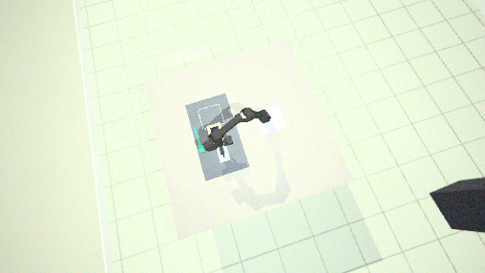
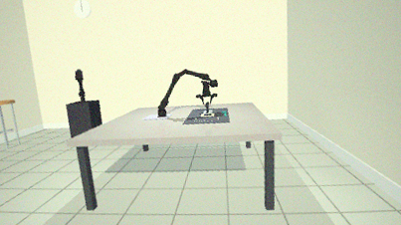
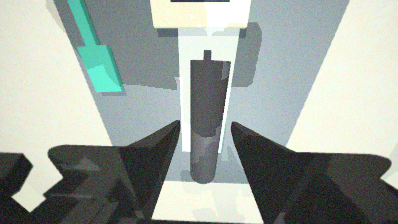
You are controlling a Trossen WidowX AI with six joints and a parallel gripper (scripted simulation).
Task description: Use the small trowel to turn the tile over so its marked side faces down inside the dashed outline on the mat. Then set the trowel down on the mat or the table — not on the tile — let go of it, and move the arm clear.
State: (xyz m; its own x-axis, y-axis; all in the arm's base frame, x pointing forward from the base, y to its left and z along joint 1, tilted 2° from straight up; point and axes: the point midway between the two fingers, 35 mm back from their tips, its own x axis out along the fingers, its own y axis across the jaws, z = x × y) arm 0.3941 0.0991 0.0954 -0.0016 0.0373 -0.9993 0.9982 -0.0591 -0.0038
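The grey mat lies 12 cm to the right of my gripper tip, 8 cm below it and 1 cm ahead of it. Round my gripper tip: teal trowel 15 cm ahead, 11 cm to the right, 6 cm below; then tile 15 cm to the right, 6 cm below.
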